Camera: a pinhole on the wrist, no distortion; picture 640 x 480 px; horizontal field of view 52.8 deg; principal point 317.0 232.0 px. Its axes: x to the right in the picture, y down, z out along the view. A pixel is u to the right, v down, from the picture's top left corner.
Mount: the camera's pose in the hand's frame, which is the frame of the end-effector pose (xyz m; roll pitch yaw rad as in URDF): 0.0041 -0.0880 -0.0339 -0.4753 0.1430 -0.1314
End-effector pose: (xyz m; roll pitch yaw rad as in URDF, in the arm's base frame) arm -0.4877 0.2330 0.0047 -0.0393 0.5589 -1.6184
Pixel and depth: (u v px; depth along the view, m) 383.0 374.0 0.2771
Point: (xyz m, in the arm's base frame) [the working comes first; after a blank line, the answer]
In the camera's frame: 0.0284 0.0610 0.2771

-0.4050 0.0628 0.1071
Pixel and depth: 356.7 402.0 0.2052
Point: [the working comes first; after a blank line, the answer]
In the camera's frame: 0.0126 0.0541 0.2052

-0.4402 0.1192 0.0746
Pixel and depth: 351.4 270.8 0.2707
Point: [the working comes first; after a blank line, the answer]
In the camera's frame: 0.0144 0.0163 0.2707

-0.4449 0.0696 0.1316
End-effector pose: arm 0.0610 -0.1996 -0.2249 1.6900 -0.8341 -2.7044
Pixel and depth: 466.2 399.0 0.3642
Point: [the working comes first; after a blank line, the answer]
In the camera's frame: 0.0843 0.0944 0.3642

-0.0631 0.0155 -0.0292
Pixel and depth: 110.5 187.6 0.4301
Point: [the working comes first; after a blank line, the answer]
In the camera's frame: -0.1378 -0.0296 0.4301

-0.0394 0.1794 -0.2332
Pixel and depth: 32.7 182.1 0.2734
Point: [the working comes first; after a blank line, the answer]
In the camera's frame: -0.1206 -0.0212 0.2734

0.0009 0.0319 -0.2725
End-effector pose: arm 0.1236 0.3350 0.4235 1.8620 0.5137 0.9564
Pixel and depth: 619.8 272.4 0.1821
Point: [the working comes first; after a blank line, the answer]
In the camera's frame: 0.0855 0.0114 0.1821

0.2568 0.3473 0.3283
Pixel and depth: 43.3 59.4 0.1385
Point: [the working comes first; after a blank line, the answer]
In the camera's frame: -0.0588 -0.0371 0.1385

0.1613 0.2267 0.3658
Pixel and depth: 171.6 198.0 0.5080
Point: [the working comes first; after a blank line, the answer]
In the camera's frame: -0.1146 -0.0268 0.5080

0.4889 0.0566 0.4250
